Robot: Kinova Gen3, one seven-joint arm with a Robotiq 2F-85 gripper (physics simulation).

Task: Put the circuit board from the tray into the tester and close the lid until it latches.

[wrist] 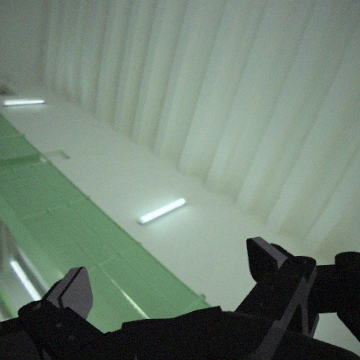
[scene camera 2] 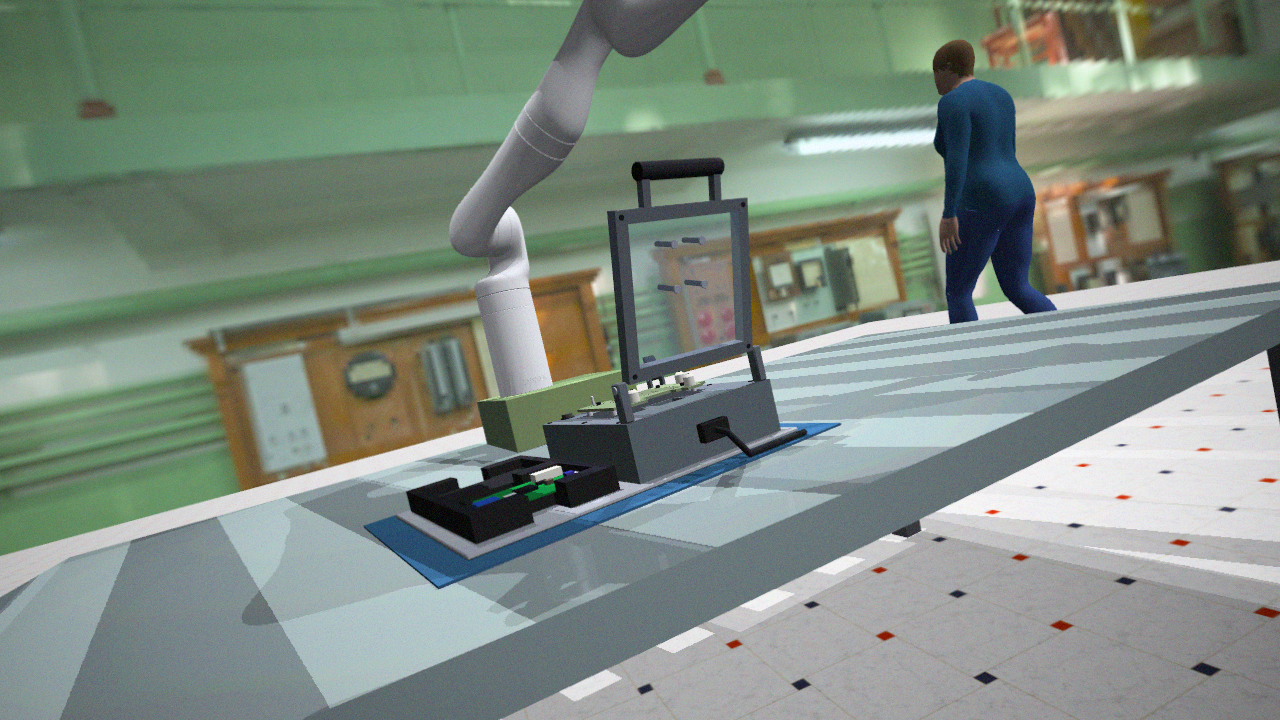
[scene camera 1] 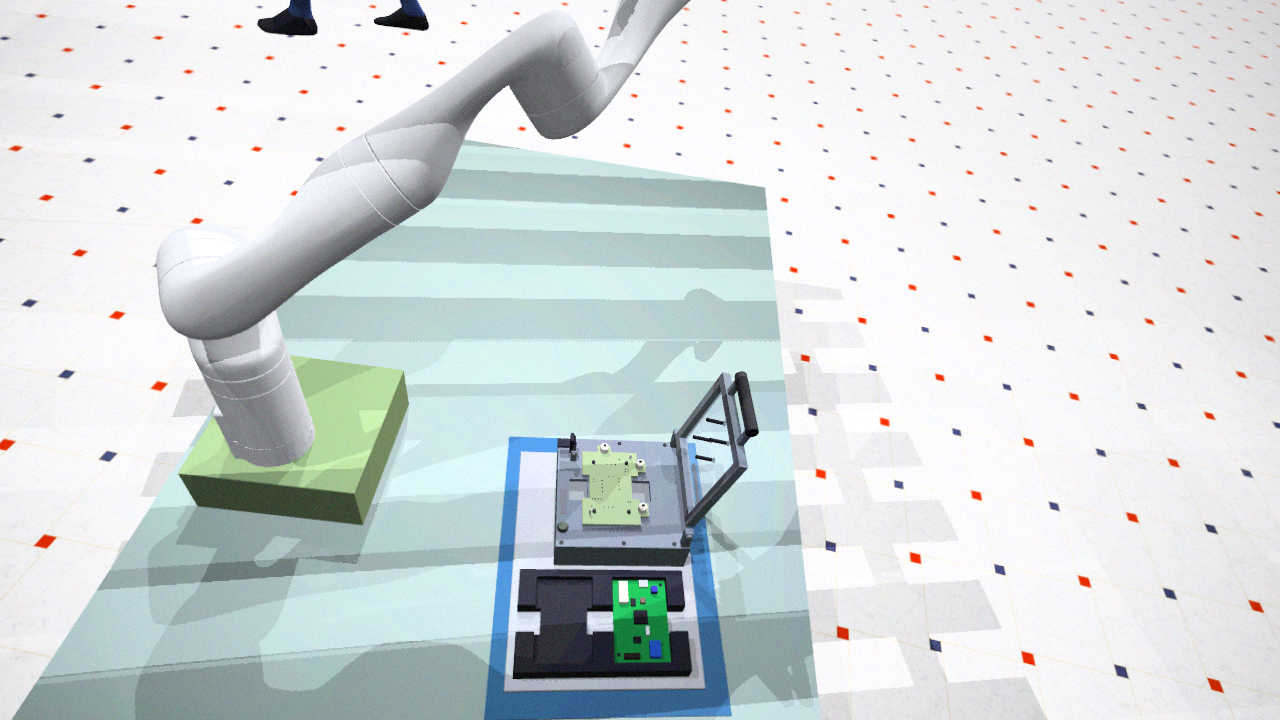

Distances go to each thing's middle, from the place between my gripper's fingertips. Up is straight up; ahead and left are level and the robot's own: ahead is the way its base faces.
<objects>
I see the clear lid (scene camera 2: 681,273) 700 mm below my hand, 280 mm to the right of it and 180 mm ahead of it. The rest, counted from my hand: green circuit board (scene camera 1: 640,623): 860 mm below, 440 mm to the right, 80 mm ahead; tester nest (scene camera 1: 610,502): 820 mm below, 270 mm to the right, 60 mm ahead.
</objects>
